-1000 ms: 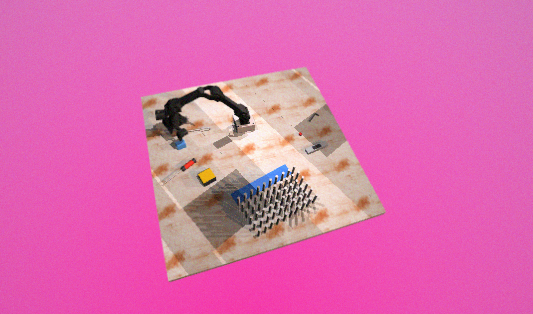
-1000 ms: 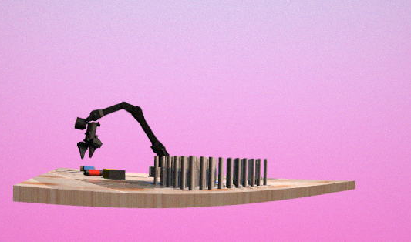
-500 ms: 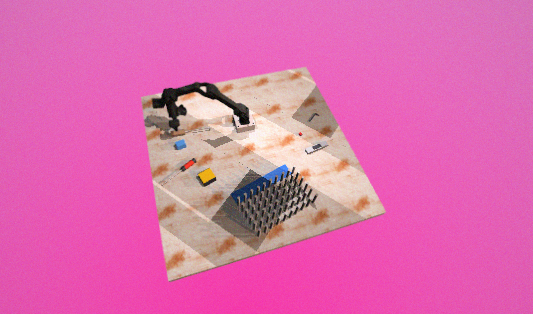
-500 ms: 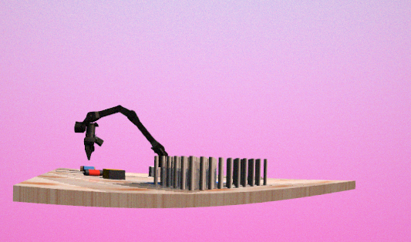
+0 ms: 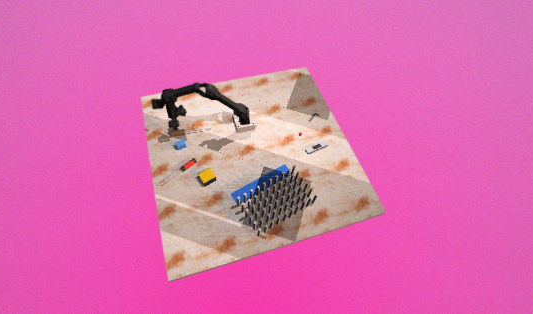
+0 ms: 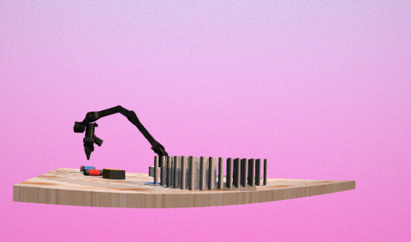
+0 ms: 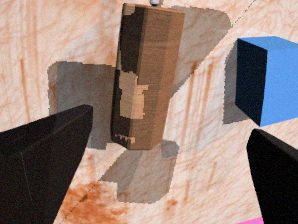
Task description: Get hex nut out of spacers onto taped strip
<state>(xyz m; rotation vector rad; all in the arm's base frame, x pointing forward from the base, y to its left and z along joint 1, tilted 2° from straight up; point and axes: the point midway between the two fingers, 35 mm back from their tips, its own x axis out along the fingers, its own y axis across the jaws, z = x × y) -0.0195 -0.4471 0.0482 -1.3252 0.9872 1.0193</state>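
Right now my gripper tip is 100 mm short of the blue block, 60 mm above it and 10 mm to the right of it. Also, from my gripper tip: yellow block 360 mm ahead, 140 mm to the left, 60 mm below; then brown-handled tool 110 mm to the left, 70 mm below; then blue taped strip 470 mm to the left, 460 mm ahead, 80 mm below.
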